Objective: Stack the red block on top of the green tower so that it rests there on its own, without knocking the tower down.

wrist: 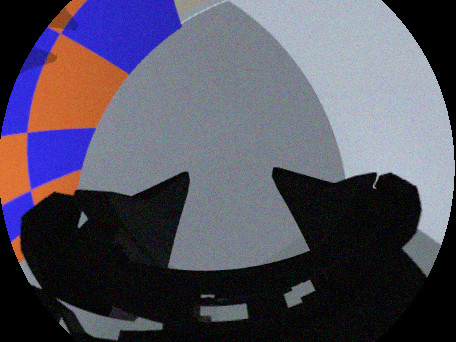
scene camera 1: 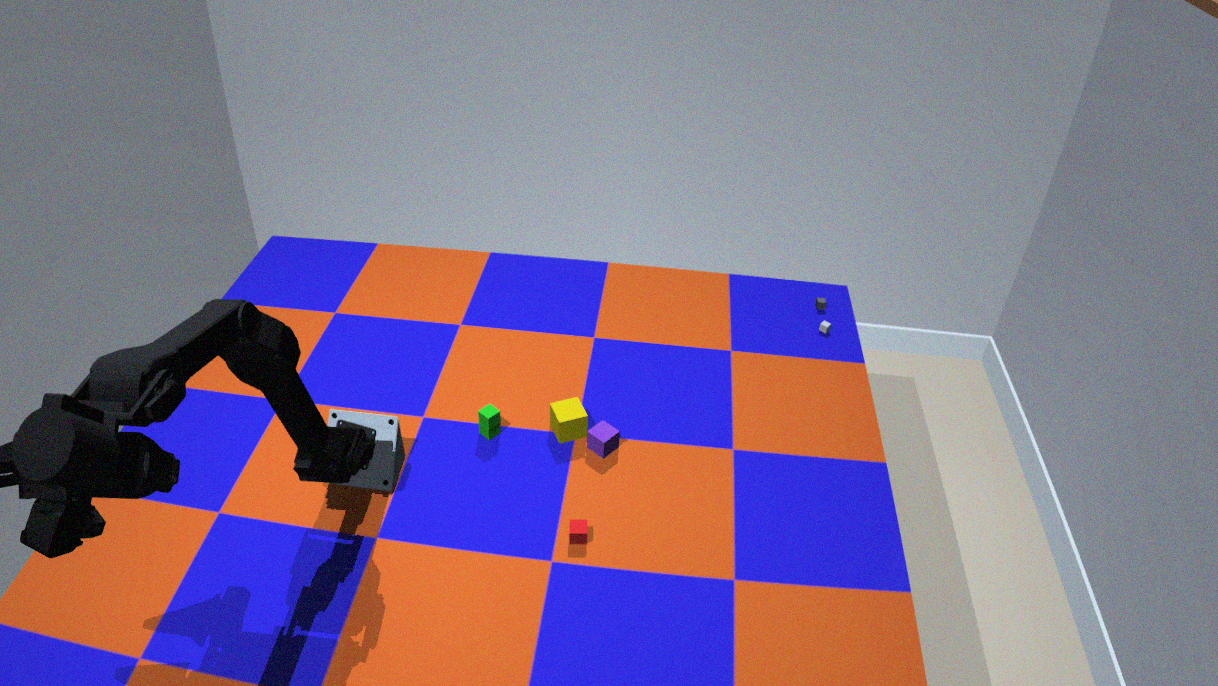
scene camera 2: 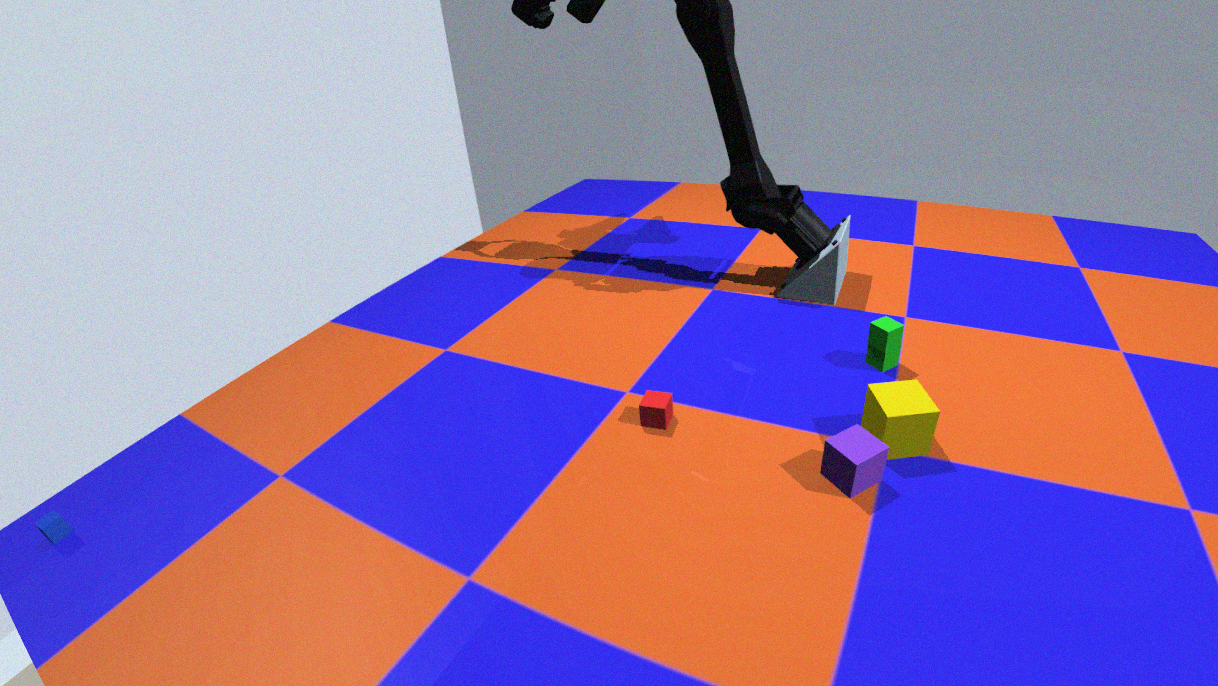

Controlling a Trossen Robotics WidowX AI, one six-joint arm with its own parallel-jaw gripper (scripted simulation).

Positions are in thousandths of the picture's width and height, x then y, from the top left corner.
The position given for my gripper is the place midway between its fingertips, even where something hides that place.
Note:
My gripper (wrist: 510, 510) is open and holds nothing. I also see a small red block (scene camera 2: 539, 595), a yellow cube (scene camera 2: 740, 604) and a purple cube (scene camera 2: 701, 671).
The yellow cube shows as well in scene camera 1 (scene camera 1: 467, 612). The purple cube also shows in scene camera 1 (scene camera 1: 495, 639). The wrist view misses the small red block: it is out of frame. The wrist view does not show the yellow cube: it is out of frame.

